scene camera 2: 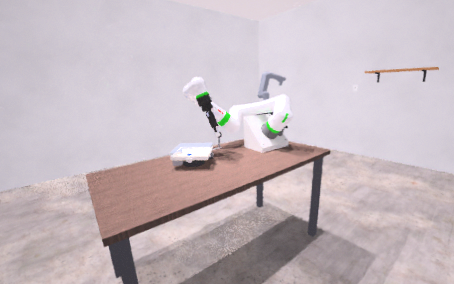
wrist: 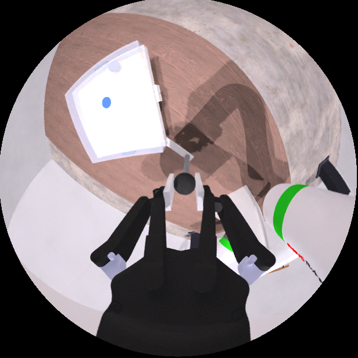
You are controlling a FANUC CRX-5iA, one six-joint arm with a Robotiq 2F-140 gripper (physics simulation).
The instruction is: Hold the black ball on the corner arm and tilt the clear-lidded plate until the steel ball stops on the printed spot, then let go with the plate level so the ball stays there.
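Observation:
The white plate (scene camera 2: 201,154) (wrist: 125,122) with its clear lid stands over a dark base on the table; it looks nearly level, but a slight tilt is hard to judge. The printed blue spot (scene camera 2: 189,155) (wrist: 106,102) shows on it. The steel ball (wrist: 114,66) looks pale grey under the lid, near the plate's far edge in the wrist view, apart from the spot; I cannot make it out in the scene view. The corner arm (wrist: 178,149) reaches from the plate's near corner to a thin upright rod. My gripper (scene camera 2: 218,134) (wrist: 184,180) is shut on the black ball (wrist: 185,181) above that rod.
The brown table (scene camera 2: 150,187) (wrist: 185,65) carries the plate and the robot's white base (scene camera 2: 260,136), which stands to the right of the plate in the scene view. The white robot arm (scene camera 2: 257,108) (wrist: 320,212) bends over the table. A wooden shelf (scene camera 2: 402,70) is on the wall.

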